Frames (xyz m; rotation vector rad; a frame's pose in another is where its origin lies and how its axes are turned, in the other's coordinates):
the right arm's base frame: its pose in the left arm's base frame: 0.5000 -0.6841 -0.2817 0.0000 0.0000 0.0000
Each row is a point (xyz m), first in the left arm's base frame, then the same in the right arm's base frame.
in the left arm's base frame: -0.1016 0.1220 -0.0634
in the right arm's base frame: -0.6016 0.8061 0.2183
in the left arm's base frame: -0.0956 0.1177 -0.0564
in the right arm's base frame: -0.5956 0.8018 0.2253
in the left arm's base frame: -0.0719 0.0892 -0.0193
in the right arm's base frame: -0.5719 0.7733 0.2624
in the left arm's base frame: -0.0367 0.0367 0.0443
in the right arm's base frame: -0.5367 0.7208 0.3260
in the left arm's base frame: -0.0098 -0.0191 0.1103
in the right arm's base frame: -0.5098 0.6650 0.3920
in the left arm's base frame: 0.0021 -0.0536 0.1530
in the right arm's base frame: -0.4979 0.6305 0.4347
